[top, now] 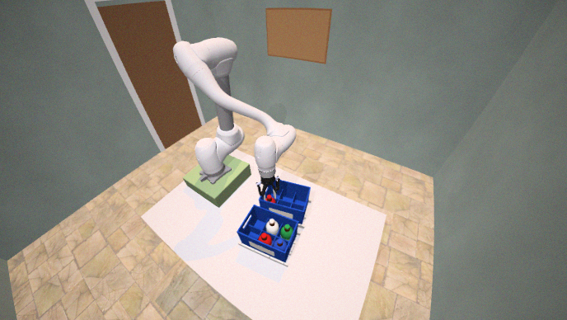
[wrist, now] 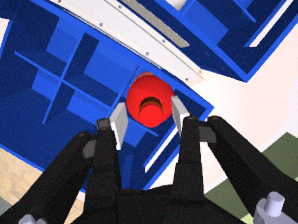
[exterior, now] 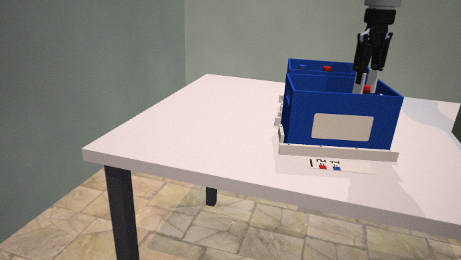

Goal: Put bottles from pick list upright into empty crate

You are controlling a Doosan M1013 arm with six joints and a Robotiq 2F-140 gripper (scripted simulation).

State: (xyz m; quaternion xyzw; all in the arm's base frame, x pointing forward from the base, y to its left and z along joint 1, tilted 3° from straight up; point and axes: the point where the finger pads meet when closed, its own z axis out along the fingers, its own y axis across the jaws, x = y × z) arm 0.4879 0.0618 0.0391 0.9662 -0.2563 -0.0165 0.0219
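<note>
My hand is 140 mm short of the red bottle, 200 mm to the left of it and 80 mm above it. From my hand the other things lie so: white bottle (120 mm ahead, 110 mm to the right, 80 mm below); pick list (20 mm ahead, 210 mm to the left, 170 mm below); green-label bottle (200 mm ahead, 90 mm to the right, 80 mm below).
</note>
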